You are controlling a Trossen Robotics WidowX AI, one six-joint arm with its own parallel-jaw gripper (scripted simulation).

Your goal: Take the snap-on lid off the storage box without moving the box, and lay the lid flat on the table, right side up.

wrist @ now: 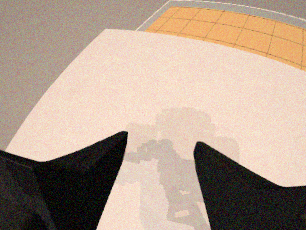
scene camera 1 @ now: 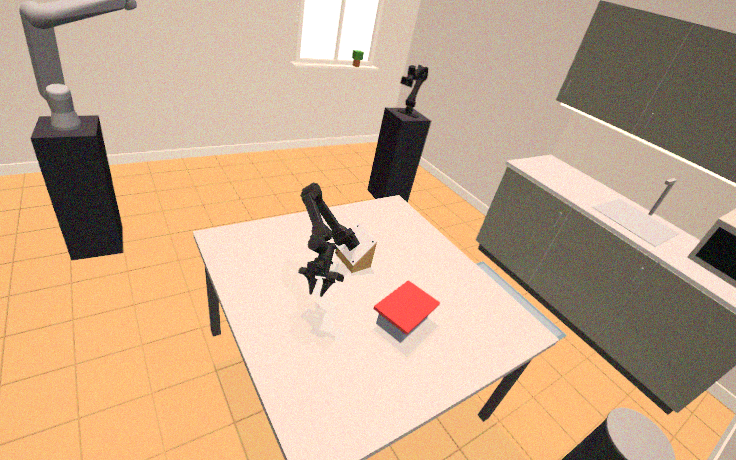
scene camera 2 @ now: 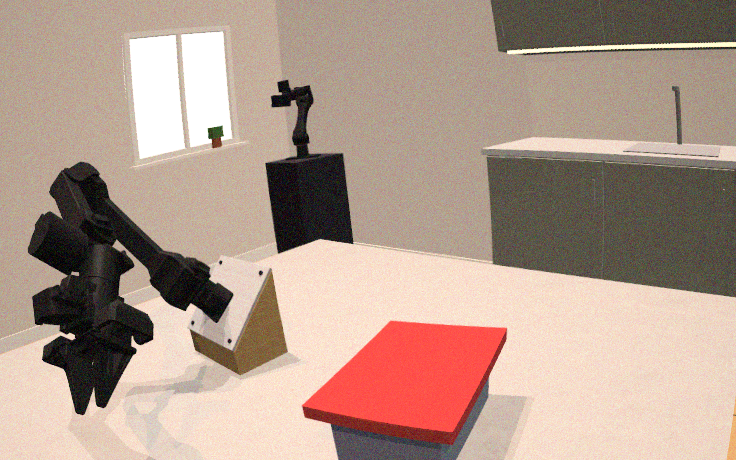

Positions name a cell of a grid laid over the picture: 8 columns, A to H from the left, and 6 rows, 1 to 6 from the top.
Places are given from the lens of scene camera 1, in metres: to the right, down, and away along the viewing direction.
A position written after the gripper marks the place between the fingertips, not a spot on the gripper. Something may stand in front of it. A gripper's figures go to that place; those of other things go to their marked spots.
gripper (scene camera 1: D4): -0.20, 0.26, 1.48
red lid (scene camera 1: E5): 0.16, 0.32, 1.59
